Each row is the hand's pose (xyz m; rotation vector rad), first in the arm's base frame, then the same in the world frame.
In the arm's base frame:
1: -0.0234 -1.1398 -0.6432 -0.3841 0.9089 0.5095
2: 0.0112 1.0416 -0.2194 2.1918 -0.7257 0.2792
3: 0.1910 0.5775 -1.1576 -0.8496 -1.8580 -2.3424
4: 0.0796 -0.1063 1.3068 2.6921 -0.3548 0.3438
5: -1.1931 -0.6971 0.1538 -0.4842 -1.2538 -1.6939
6: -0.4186 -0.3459 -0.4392 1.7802 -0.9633 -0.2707
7: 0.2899 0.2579 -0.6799 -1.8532 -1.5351 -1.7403
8: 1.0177 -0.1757 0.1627 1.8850 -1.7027 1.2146
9: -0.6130 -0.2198 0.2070 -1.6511 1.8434 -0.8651
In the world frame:
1: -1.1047 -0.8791 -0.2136 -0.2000 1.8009 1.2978
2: -1.4584 1.1087 0.7155 2.1971 0.4131 -0.6741
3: -2.0426 0.6546 -0.0464 -1.1073 -1.2168 -1.2516
4: 0.2680 0.3445 1.0111 2.6076 0.6333 -0.9859
5: -1.0118 -0.9187 1.2660 -0.7627 -0.4091 -0.8341
6: -1.3458 -0.3364 0.4759 1.5848 0.2637 -0.8437
7: -1.4861 0.4859 -0.0023 -1.6368 -1.1968 -0.4408
8: -0.3375 0.5569 -0.3238 2.4382 -0.7486 0.0613
9: -0.9053 -0.2258 0.9907 2.5274 -1.7618 -0.4521

